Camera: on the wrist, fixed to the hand. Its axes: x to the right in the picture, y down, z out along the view.
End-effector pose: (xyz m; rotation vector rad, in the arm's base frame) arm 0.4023 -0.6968 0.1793 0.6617 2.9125 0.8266
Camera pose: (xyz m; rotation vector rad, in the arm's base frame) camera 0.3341 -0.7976 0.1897 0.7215 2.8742 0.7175
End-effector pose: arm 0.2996 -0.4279 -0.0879 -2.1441 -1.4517 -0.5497
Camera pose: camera 0.2112 -0.4227 -0.0038 -2.1612 -1.4565 -0.4246
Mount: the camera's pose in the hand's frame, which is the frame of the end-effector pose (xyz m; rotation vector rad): 0.0211 -0.0985 -0.0690 0.0508 -0.0726 0.0275
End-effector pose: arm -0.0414 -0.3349 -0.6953 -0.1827 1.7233 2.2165
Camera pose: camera -0.0353 -0.3761 -0.8101 -0.0661 1.7511 2.1682
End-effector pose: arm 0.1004 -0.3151 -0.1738 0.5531 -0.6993 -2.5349
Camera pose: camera 0.0857 -0.2761 -0.2886 0.4672 -0.7939 -2.5285
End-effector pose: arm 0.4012 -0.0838 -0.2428 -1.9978 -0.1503 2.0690
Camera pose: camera 0.4806 0.0090 -0.2416 -1.9069 -0.0836 2.1414
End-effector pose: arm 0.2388 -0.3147 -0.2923 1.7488 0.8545 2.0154
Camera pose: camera 0.1549 -0.2418 -0.3428 1.8590 0.8703 1.9504
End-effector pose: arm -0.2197 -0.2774 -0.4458 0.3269 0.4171 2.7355
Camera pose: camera -0.2276 -0.1982 -0.5384 0.4470 0.4663 2.7335
